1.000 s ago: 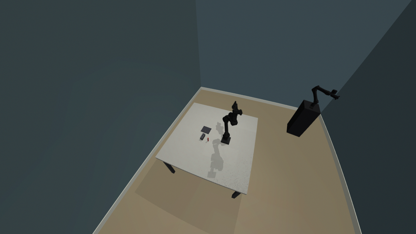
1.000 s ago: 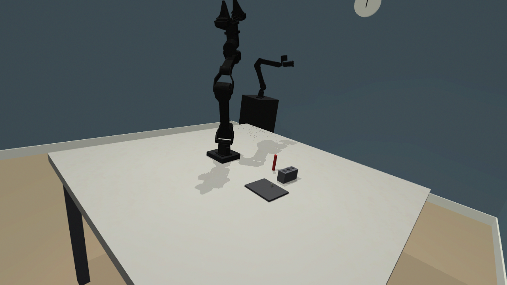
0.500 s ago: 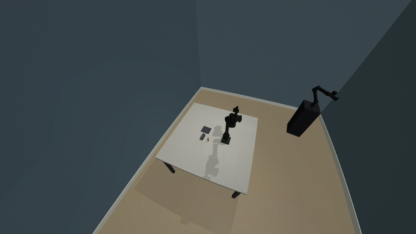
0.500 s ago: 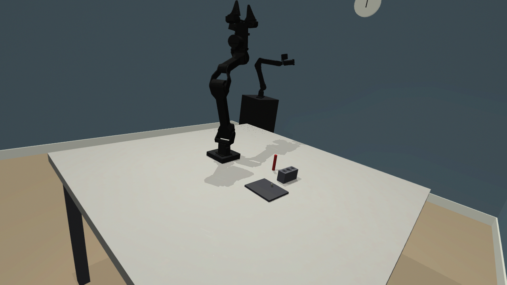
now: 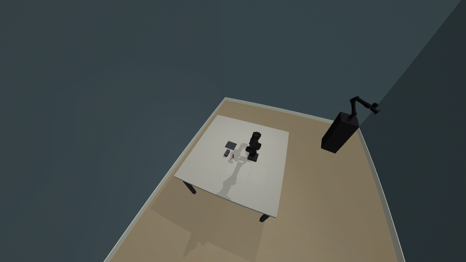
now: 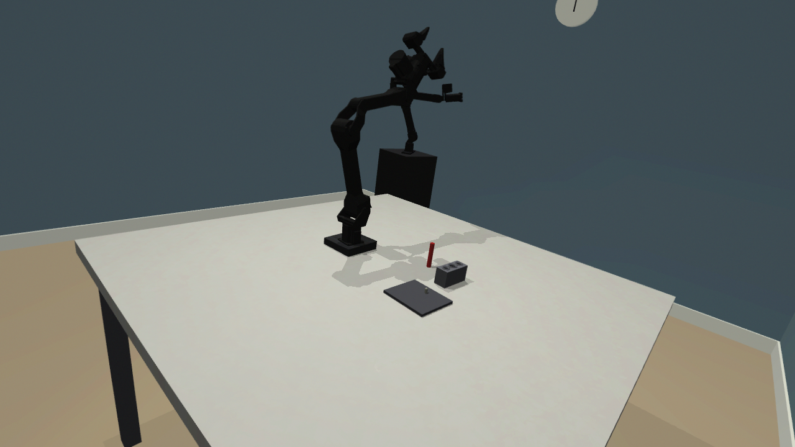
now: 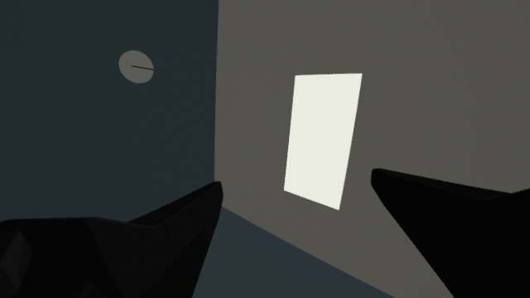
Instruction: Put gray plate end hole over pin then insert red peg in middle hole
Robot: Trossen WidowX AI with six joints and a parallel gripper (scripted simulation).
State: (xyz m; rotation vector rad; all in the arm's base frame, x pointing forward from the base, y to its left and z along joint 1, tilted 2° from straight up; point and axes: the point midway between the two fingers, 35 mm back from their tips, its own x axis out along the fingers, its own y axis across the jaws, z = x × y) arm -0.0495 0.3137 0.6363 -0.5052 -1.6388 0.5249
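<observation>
The gray plate is 39 cm ahead of my gripper tip, 18 cm to the right of it and 66 cm below it. Round my gripper tip: red peg: 29 cm ahead, 17 cm to the right, 66 cm below; then dark base: 42 cm ahead, 32 cm to the right, 69 cm below.
</observation>
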